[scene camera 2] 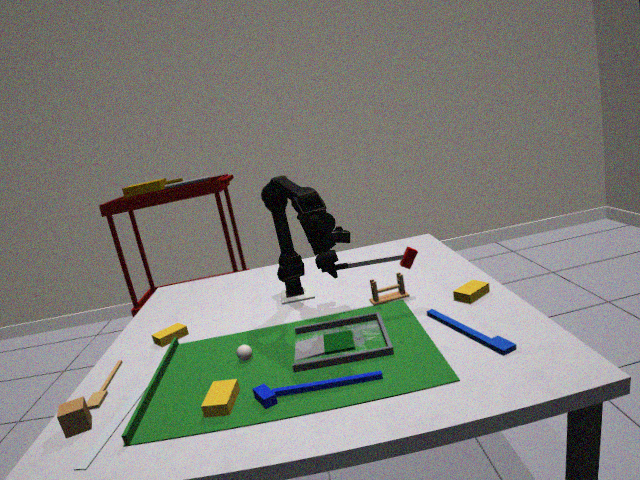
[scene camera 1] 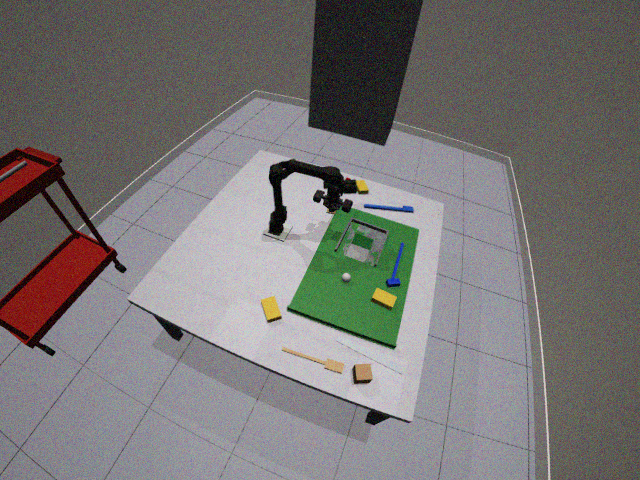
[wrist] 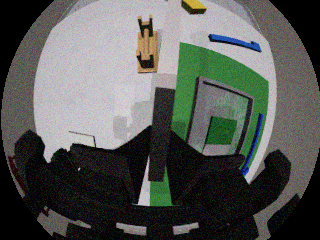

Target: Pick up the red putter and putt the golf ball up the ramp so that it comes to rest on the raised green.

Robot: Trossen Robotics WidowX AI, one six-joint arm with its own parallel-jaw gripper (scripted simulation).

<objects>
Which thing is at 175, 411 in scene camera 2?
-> A green mat.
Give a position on a blue putter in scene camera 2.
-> At 267, 398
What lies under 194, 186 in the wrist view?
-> My gripper.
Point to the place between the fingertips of my gripper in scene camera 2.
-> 336, 276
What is my gripper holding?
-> A red putter.
</objects>
